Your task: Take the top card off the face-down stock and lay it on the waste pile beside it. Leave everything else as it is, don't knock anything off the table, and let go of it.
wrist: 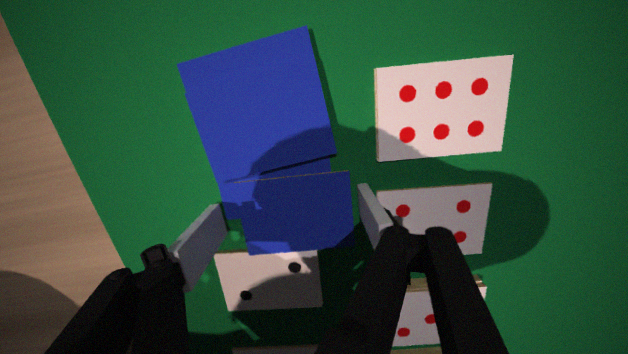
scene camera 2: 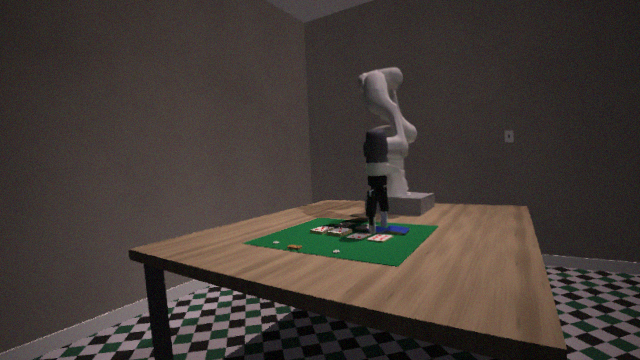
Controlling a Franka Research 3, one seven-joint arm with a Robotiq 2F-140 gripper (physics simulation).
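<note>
The face-down blue stock (scene camera 2: 397, 230) (wrist: 260, 105) lies spread and askew on the green mat. A separate blue card (wrist: 300, 215) lies at its lower end in the wrist view, overlapping blue cards and the top edge of a white card with two black dots (wrist: 272, 287). Which pile is the waste pile, I cannot tell for sure. My gripper (scene camera 2: 378, 226) (wrist: 290, 209) is open and empty, low over the cards, with one finger on each side of the separate blue card. The gripper's shadow darkens much of that card.
On the green mat (scene camera 2: 370, 252) (wrist: 575, 100) lie a six-dot red card (scene camera 2: 380, 238) (wrist: 442, 110), another red-dotted card (wrist: 435, 200) by the right finger, and further face-up piles (scene camera 2: 340, 231) (wrist: 417, 305). A small orange object (scene camera 2: 295, 247) and small white pieces (scene camera 2: 276, 242) (scene camera 2: 336, 251) lie near the mat's front edge.
</note>
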